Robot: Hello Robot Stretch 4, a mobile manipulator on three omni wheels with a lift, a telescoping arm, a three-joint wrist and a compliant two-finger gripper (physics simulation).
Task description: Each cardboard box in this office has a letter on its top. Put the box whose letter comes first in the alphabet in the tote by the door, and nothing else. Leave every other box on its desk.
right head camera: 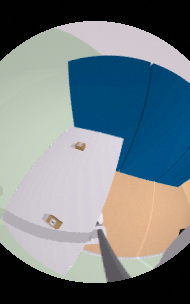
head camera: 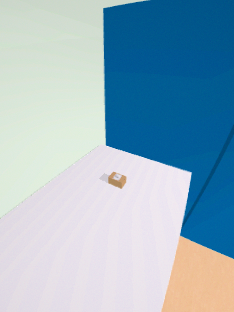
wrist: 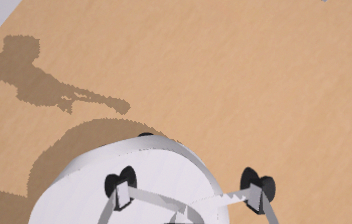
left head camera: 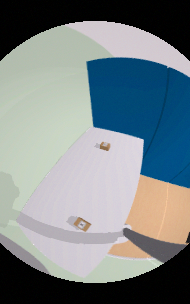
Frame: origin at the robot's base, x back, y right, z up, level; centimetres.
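Seen in the pictures: gripper, fingertip midpoint: (wrist: pixel 187 180).
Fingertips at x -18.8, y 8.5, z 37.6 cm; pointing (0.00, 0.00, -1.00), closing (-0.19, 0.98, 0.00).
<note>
A point is followed by its place in that frame.
A small cardboard box (head camera: pixel 117 180) {x -67.1, y -0.9, z 97.2 cm} (left head camera: pixel 104 146) {x -67.4, y -1.4, z 96.5 cm} (right head camera: pixel 80 146) {x -66.9, y -0.1, z 96.8 cm} sits near the far end of the white desk (head camera: pixel 125 230) {x -40.7, y 3.6, z 92.2 cm} (left head camera: pixel 115 185) {x -29.2, y 3.8, z 92.2 cm} (right head camera: pixel 90 175) {x -37.8, y 7.5, z 92.2 cm}. It has a pale label on top; its letter is too small to read surely. A second cardboard box (left head camera: pixel 82 224) {x -1.3, y -19.2, z 97.3 cm} (right head camera: pixel 53 221) {x -1.7, y -19.1, z 97.2 cm} sits at the nearer part of the same desk; its label shows a small mark like an X. My gripper (wrist: pixel 187 180) {x -18.8, y 8.5, z 37.6 cm} is open and empty in the wrist view, with a white rounded base (wrist: pixel 165 167) {x -15.9, y 4.5, z 18.6 cm} and the floor below it. It is apart from both boxes. The tote does not show in these views.
A blue wall panel (head camera: pixel 165 90) {x -105.6, y 28.0, z 140.4 cm} (left head camera: pixel 130 95) {x -103.1, y 33.0, z 140.2 cm} (right head camera: pixel 110 95) {x -102.4, y 34.4, z 138.4 cm} stands behind the desk's far end. A pale green wall (head camera: pixel 50 100) {x -83.6, y -38.0, z 137.2 cm} runs along its left side. Tan floor (head camera: pixel 205 270) {x -48.3, y 86.9, z -2.8 cm} (wrist: pixel 225 75) {x -41.7, y 15.3, z -2.8 cm} lies to the right. My dark arm (left head camera: pixel 150 243) {x 6.4, y 8.3, z 123.8 cm} (right head camera: pixel 111 255) {x 5.5, y 10.4, z 128.2 cm} reaches toward the desk's right edge.
</note>
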